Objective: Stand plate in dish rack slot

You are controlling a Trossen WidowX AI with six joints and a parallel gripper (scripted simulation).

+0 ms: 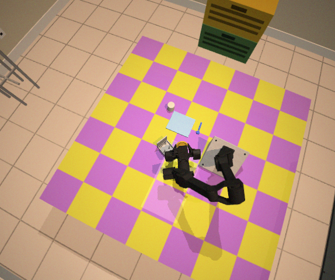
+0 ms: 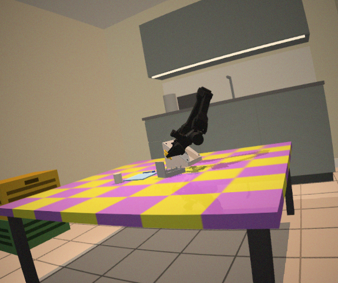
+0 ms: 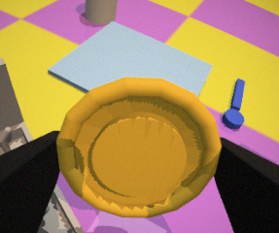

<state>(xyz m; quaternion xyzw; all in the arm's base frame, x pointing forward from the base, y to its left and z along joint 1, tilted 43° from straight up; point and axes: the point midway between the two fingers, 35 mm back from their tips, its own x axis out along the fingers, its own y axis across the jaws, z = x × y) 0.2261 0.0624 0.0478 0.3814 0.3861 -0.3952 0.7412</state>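
Now: gripper tip 60 mm short of the grey dish rack, 50 mm to the right of it and 70 mm above it. Round my gripper tip: blue spoon: 50 mm behind, 160 mm to the right, 90 mm below; yellow plate: 10 mm to the left; light blue mat: 60 mm ahead, 150 mm to the right, 90 mm below.
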